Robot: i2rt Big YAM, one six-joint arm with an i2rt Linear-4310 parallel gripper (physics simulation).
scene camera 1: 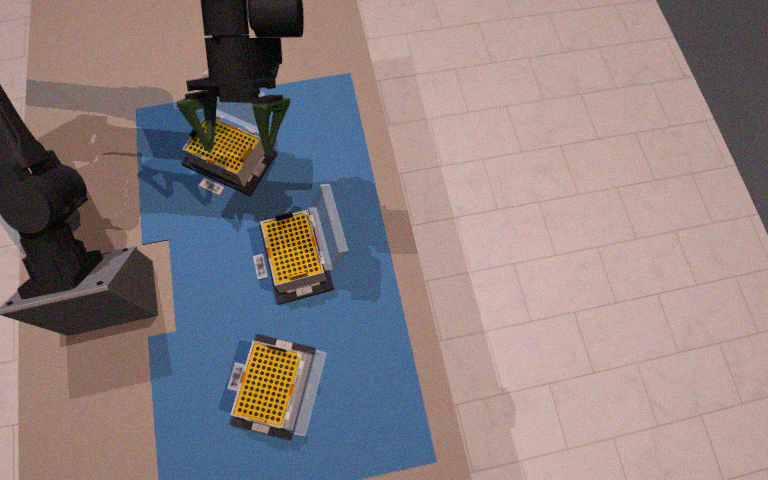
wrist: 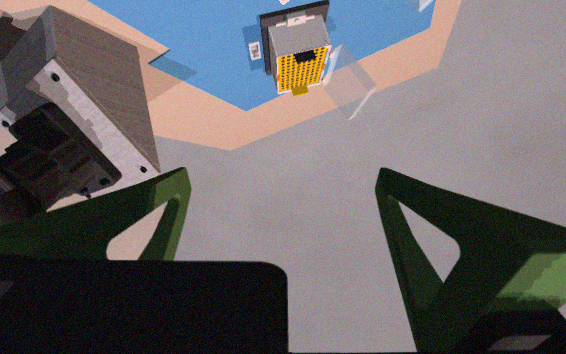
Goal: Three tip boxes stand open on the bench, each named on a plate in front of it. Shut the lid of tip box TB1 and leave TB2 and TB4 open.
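Seen in the pictures: gripper, fingertip midpoint: (scene camera 1: 238,152) (wrist: 283,178); arm's base, origin of the base link: (scene camera 1: 64,277) (wrist: 72,150).
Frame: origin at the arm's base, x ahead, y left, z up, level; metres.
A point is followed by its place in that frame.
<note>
Three tip boxes with yellow racks have clear lids standing open: the upper box (scene camera 1: 226,146) @(x 0.262, y 0.227, z -0.074 m), the middle box (scene camera 1: 292,247) @(x 0.355, y 0.007, z -0.075 m) and the lower box (scene camera 1: 266,384) @(x 0.280, y -0.214, z -0.075 m). Their name plates (scene camera 1: 210,185) @(x 0.212, y 0.182, z -0.129 m) (scene camera 1: 259,266) @(x 0.285, y 0.002, z -0.130 m) (scene camera 1: 235,376) @(x 0.220, y -0.184, z -0.130 m) are too small to read, so I cannot tell which is TB1. My gripper (scene camera 1: 238,151) @(x 0.320, y 0.085, z 0.136 m) (wrist: 283,178) @(x 0.320, y 0.085, z 0.136 m) is open and empty. In the scene view its fingers overlap the upper box and partly hide its raised lid (scene camera 1: 237,121) @(x 0.289, y 0.271, z -0.065 m); their shadows fall apart from them, to the left. The wrist view shows one open box (wrist: 302,69) @(x 0.286, y -0.210, z -0.074 m), with its clear lid (wrist: 352,82) @(x 0.356, y -0.231, z -0.026 m) leaning out right.
The boxes stand on a blue mat (scene camera 1: 362,418) @(x 0.420, y -0.294, z -0.132 m) on the tan bench (scene camera 1: 84,441) @(x -0.045, y -0.243, z -0.135 m). The arm's base (scene camera 1: 107,302) @(x 0.067, y -0.054, z 0.000 m) (wrist: 105,85) @(x 0.093, y 0.005, z -0.052 m) is left of the mat. The middle box's lid (scene camera 1: 333,217) @(x 0.434, y 0.013, z 0.012 m) and the lower box's lid (scene camera 1: 310,393) @(x 0.356, y -0.247, z 0.012 m) stick out on their right sides.
</note>
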